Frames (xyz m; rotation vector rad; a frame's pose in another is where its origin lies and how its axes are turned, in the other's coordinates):
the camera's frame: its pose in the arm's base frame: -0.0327 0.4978 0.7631 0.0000 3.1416 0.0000
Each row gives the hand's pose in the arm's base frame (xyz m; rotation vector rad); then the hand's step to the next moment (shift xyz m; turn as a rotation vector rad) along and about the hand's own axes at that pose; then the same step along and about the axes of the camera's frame.
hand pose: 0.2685 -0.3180 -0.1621 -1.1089 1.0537 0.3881
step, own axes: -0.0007 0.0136 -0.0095 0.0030 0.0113 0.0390
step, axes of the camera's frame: 0.0148 -0.0021 0.0072 -0.0126 0.0382 0.0065
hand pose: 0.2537 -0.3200 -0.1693 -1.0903 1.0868 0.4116
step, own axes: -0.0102 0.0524 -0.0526 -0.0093 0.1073 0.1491
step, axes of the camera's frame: 0.0695 -0.0195 0.0200 0.0084 0.1795 0.0393
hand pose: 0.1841 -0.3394 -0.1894 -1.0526 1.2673 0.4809
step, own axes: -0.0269 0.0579 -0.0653 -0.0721 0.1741 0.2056
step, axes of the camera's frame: 0.0886 -0.0208 -0.0071 0.0494 0.2743 0.0088
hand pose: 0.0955 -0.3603 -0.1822 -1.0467 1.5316 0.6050
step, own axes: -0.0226 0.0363 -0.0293 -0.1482 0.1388 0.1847
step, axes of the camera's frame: 0.0466 -0.0006 -0.0227 0.0311 0.2623 -0.0748
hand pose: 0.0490 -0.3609 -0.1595 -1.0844 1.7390 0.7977
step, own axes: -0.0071 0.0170 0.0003 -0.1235 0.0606 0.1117
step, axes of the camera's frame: 0.0140 0.0095 -0.0074 -0.0093 0.1602 -0.0752
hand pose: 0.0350 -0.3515 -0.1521 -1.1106 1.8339 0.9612
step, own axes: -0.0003 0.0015 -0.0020 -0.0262 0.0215 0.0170
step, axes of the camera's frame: 0.0017 -0.0012 -0.0014 0.0075 0.0310 -0.0205
